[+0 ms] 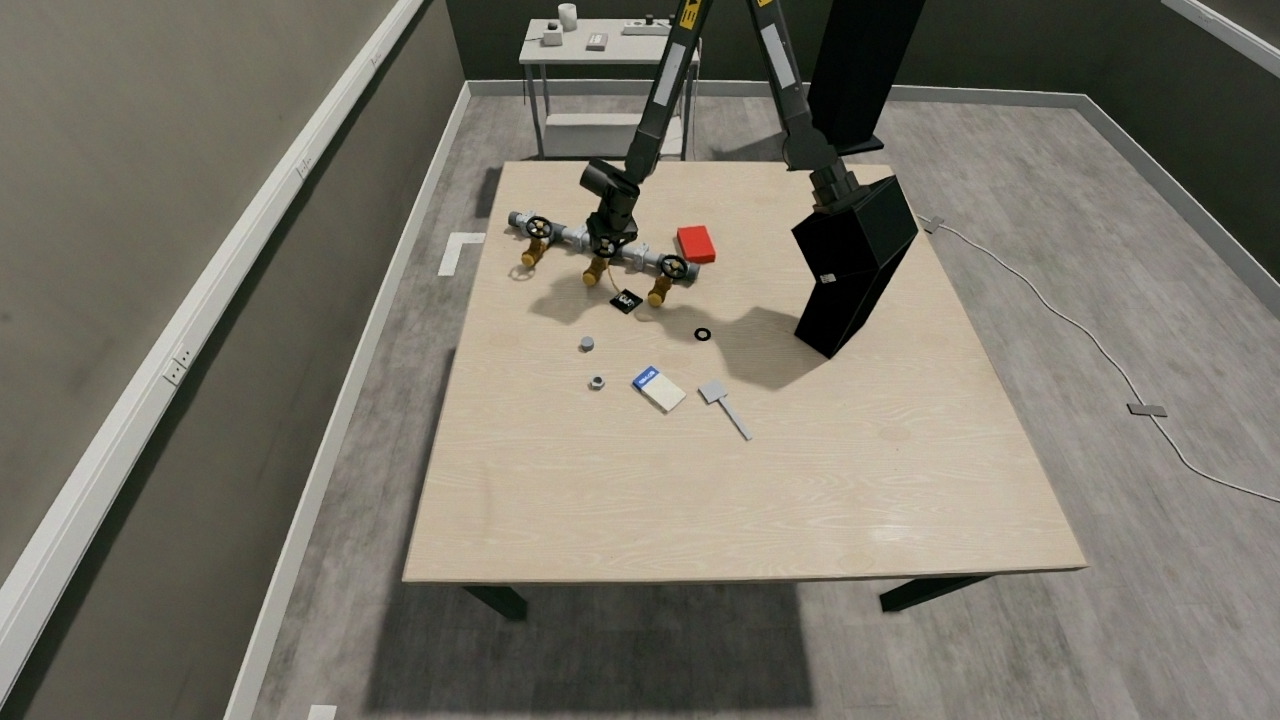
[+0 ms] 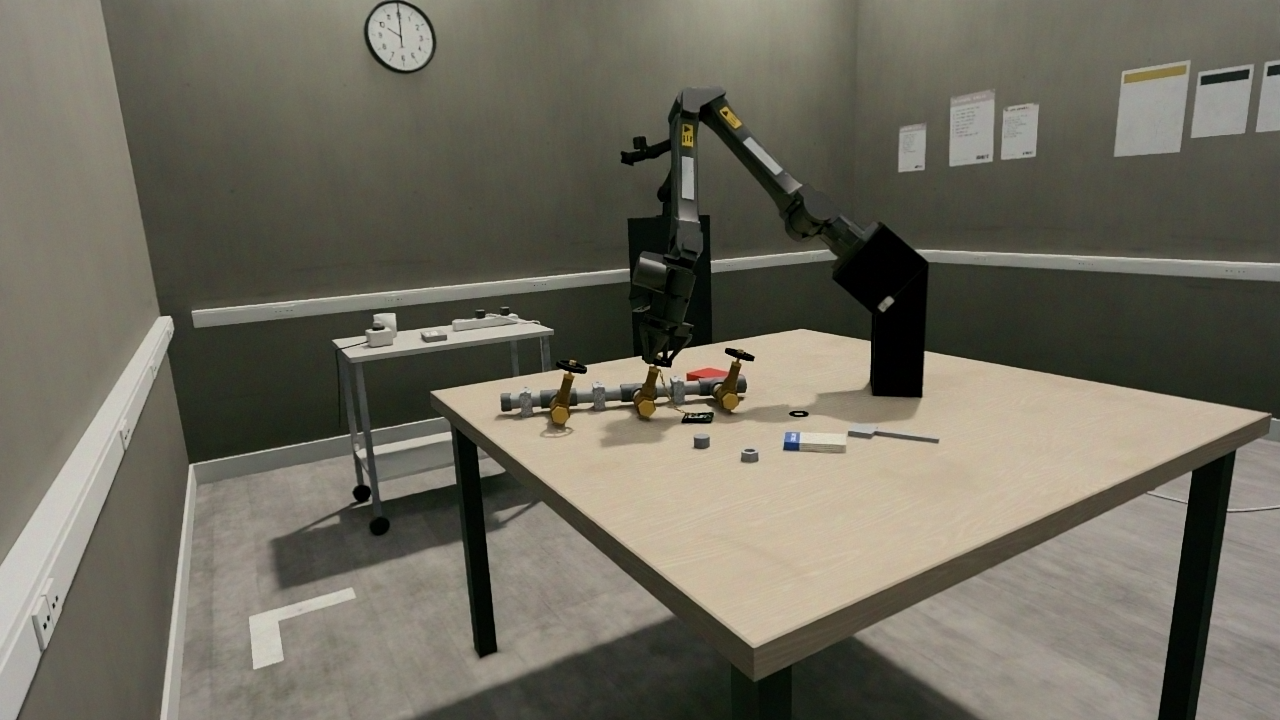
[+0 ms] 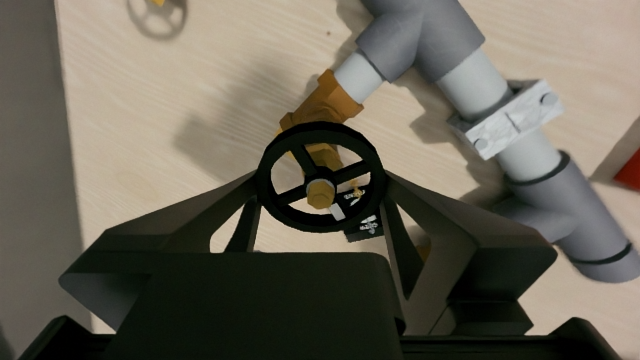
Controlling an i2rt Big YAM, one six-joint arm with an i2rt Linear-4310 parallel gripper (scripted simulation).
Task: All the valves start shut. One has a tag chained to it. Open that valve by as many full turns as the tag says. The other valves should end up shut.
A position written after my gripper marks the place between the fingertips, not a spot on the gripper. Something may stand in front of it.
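My gripper is visible in image 1 point(604, 249), image 2 point(656, 364) and image 3 point(320, 178). A blue-and-white box is visible in image 1 and image 2; it is out of frame in image 3. On the blue-and-white box, point(image 1: 657, 398) and point(image 2: 823, 442) are the same spot. A grey paddle is visible in image 1 and image 2; it is out of frame in image 3. On the grey paddle, point(image 1: 713, 391) and point(image 2: 864, 428) are the same spot.
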